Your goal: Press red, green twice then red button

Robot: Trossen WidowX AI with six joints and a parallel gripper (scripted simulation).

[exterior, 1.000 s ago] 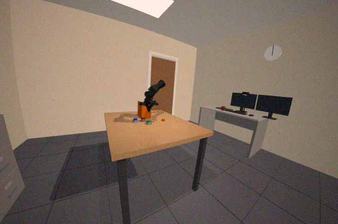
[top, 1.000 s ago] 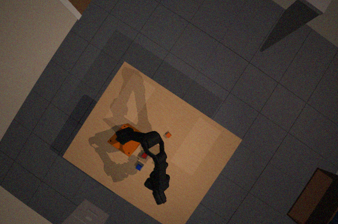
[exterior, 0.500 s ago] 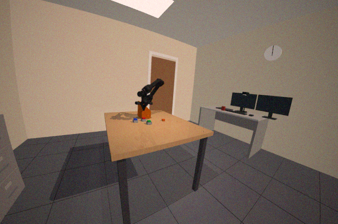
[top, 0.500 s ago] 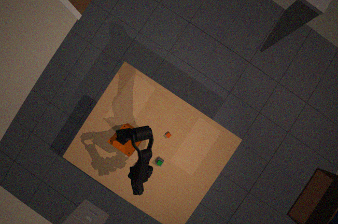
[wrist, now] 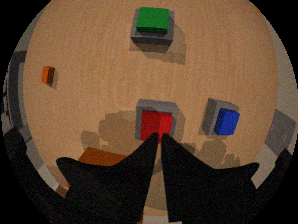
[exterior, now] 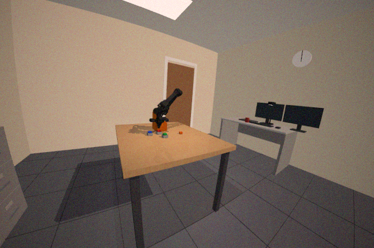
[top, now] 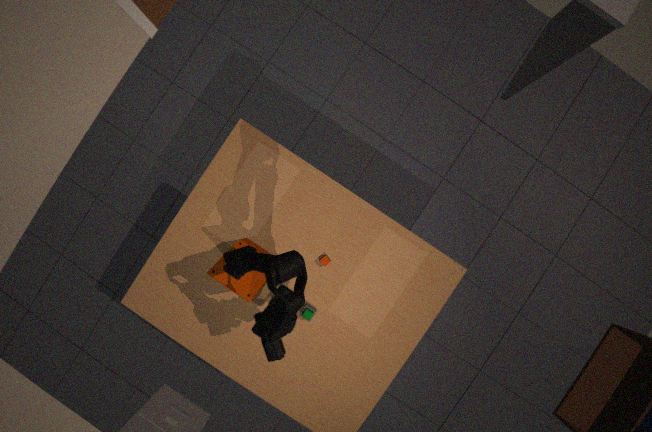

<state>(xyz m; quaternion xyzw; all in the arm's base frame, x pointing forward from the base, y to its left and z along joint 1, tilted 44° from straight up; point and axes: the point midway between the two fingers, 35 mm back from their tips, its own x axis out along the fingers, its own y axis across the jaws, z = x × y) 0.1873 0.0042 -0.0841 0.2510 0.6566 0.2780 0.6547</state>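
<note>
Now: the red button 3 cm below my gripper tip. From my gripper tip the other things lie so: small orange block 6 cm ahead, 23 cm to the left, 5 cm below; then green button 12 cm ahead, 2 cm to the left, 3 cm below; then blue button 1 cm ahead, 10 cm to the right, 3 cm below.
</note>
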